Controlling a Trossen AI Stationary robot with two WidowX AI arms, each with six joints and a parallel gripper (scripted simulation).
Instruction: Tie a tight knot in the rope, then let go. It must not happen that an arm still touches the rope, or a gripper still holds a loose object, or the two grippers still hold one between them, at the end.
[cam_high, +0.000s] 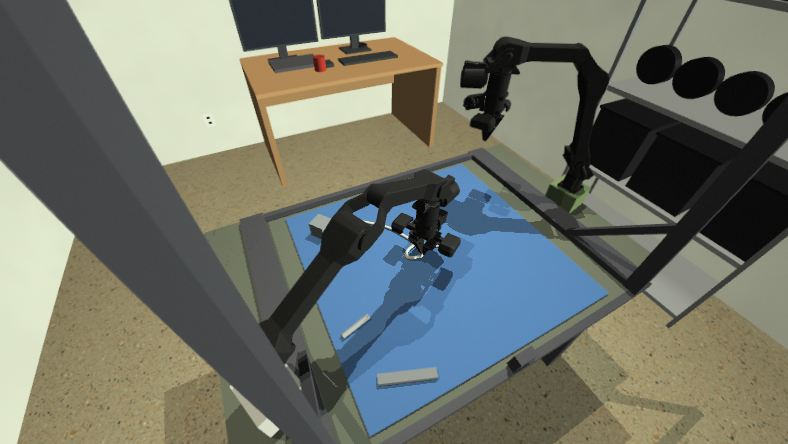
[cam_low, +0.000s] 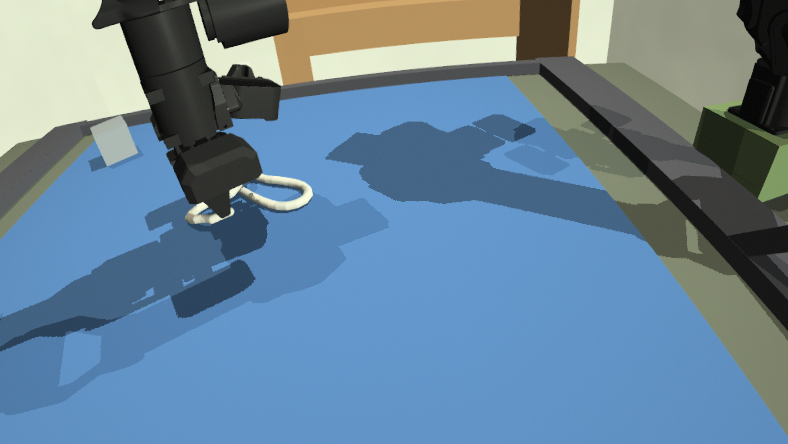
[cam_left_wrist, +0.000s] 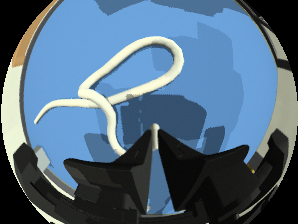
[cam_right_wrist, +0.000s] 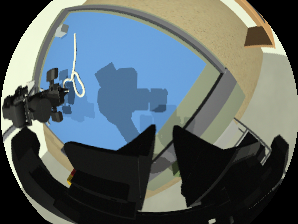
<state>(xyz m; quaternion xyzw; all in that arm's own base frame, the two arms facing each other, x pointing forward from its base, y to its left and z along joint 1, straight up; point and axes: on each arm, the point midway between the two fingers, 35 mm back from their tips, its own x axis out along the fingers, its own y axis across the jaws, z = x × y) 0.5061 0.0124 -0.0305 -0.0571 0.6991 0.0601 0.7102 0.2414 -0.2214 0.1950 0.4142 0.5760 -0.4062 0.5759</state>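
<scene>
Now: the blue mat 5 cm below my left hand, 3 cm to the right of it and 1 cm behind it. Round my left hand: grey bar (25 cm to the left, 24 cm behind, 4 cm below); grey cube (26 cm ahead, 19 cm to the left, 2 cm below).
</scene>
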